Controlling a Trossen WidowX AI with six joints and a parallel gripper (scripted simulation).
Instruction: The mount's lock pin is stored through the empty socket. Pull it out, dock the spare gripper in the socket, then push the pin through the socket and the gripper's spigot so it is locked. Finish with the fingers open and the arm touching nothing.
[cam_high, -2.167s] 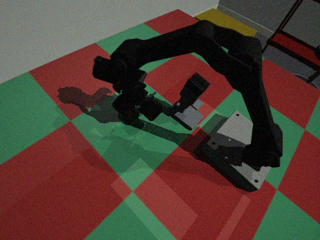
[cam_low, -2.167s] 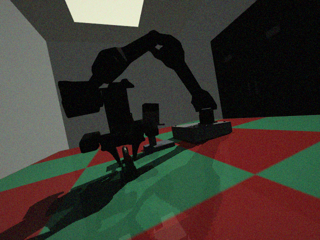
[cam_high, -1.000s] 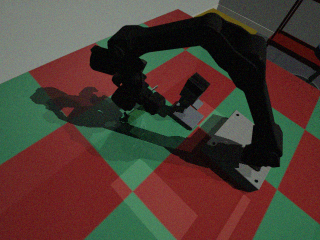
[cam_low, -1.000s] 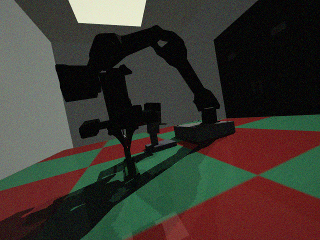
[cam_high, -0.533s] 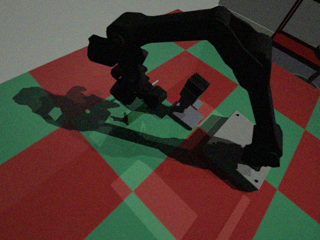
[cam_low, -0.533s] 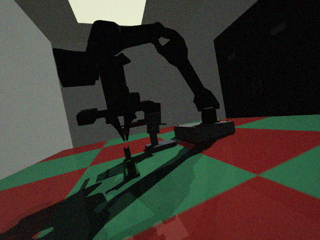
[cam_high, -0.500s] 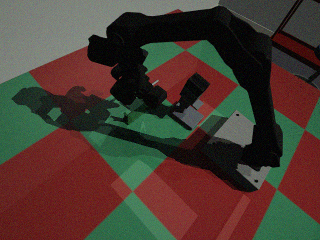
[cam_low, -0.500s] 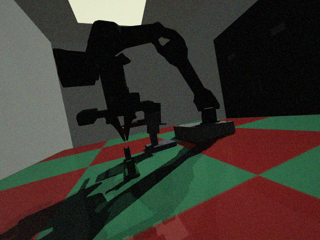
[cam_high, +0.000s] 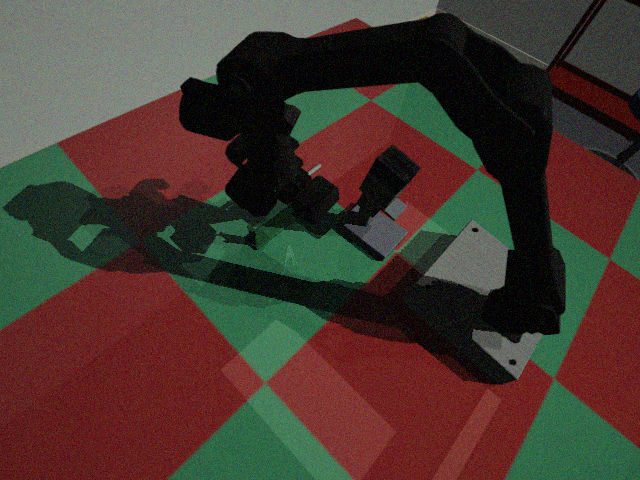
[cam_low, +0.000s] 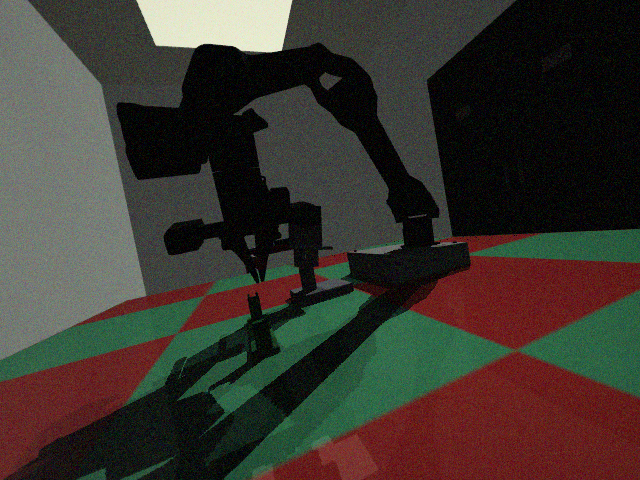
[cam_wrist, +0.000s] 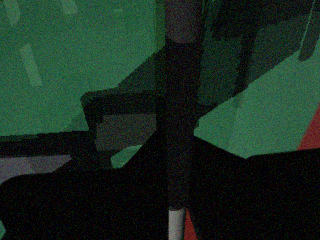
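Now: the narrow green rack 5 cm below my gripper tip, 1 cm to the left of it and 1 cm ahead of it. From my gripper tip the other things lie so: socket 12 cm behind, 9 cm to the right, 2 cm below; then spare gripper 12 cm behind, 9 cm to the right, 6 cm above.
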